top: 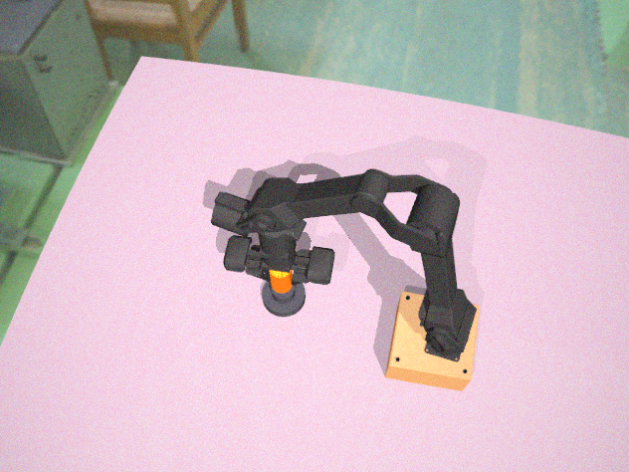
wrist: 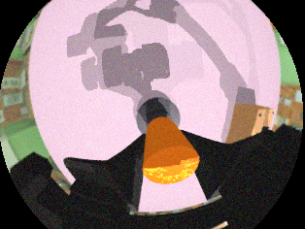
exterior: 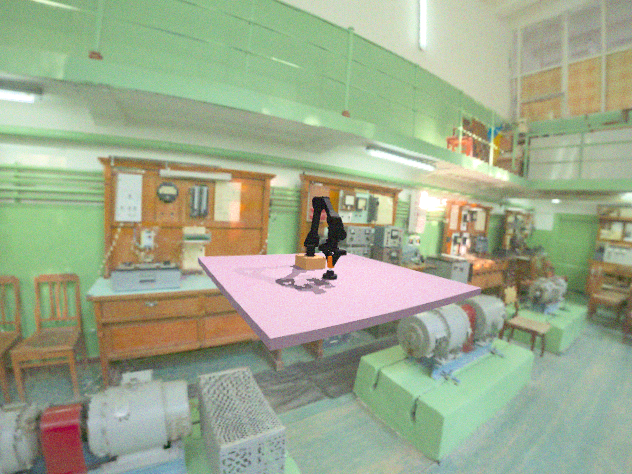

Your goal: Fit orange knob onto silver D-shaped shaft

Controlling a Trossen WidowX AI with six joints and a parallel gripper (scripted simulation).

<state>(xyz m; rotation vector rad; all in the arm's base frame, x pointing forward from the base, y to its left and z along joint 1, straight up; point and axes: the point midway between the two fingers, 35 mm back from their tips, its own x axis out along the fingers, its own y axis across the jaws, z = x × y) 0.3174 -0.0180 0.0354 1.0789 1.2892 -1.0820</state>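
Now: the orange knob 3 cm above my gripper tip. Also, from my gripper tip: dark round pedestal (4 cm below).
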